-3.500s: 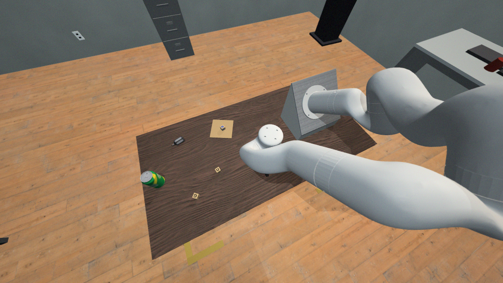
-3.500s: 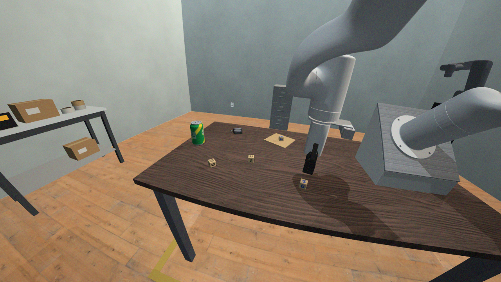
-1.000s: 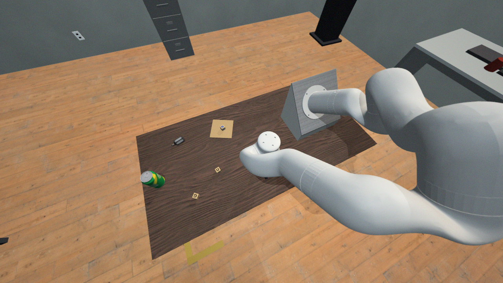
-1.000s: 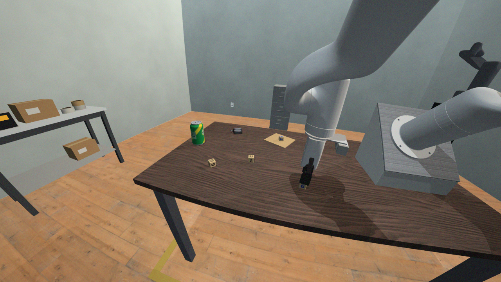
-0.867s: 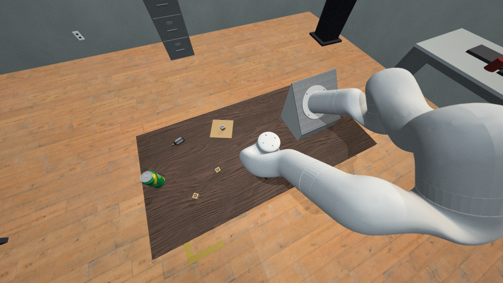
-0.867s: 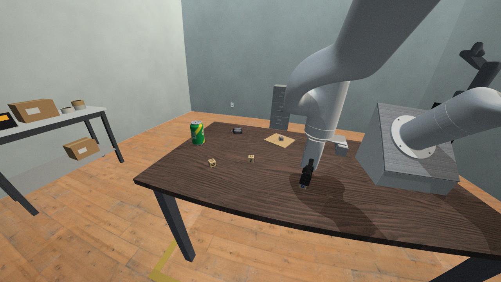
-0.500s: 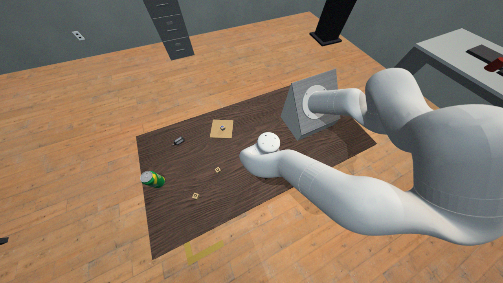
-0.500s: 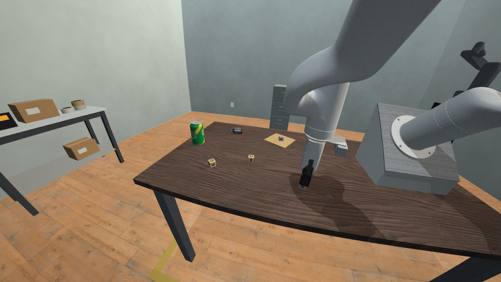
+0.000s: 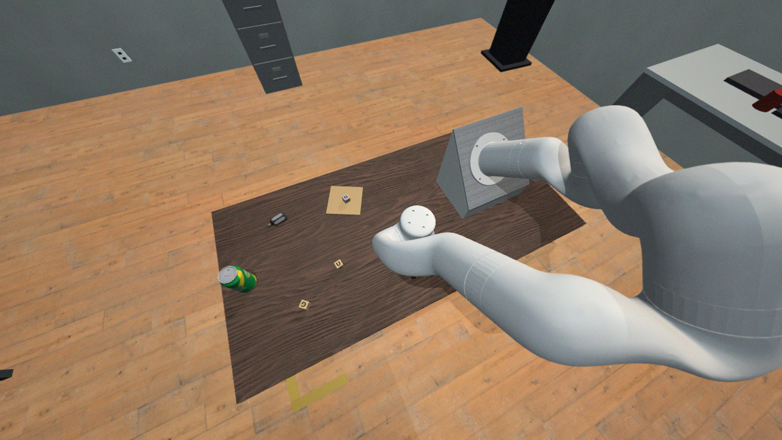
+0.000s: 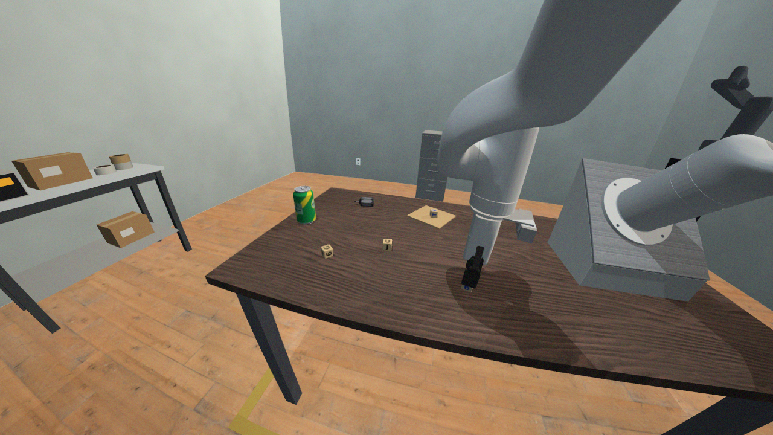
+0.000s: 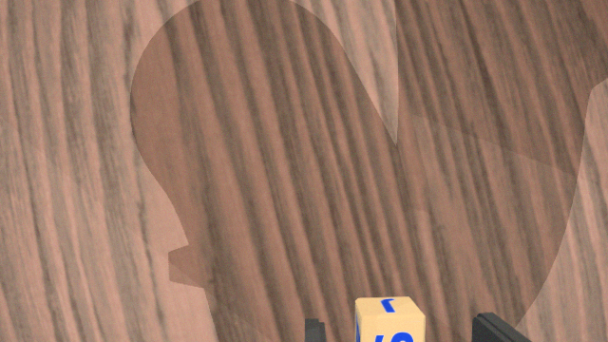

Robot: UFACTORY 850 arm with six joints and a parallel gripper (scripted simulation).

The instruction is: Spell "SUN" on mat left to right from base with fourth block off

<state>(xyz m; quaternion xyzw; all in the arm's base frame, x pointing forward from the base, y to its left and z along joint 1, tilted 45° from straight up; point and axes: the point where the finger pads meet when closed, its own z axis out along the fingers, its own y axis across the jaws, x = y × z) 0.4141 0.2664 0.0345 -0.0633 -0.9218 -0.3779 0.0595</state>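
Now: hand 40 mm above the s block. The rest, counted from my hand: n block 120 mm ahead, 350 mm to the right, 30 mm below; then g block 370 mm ahead, 40 mm below; then u block 230 mm ahead, 90 mm to the right, 40 mm below.
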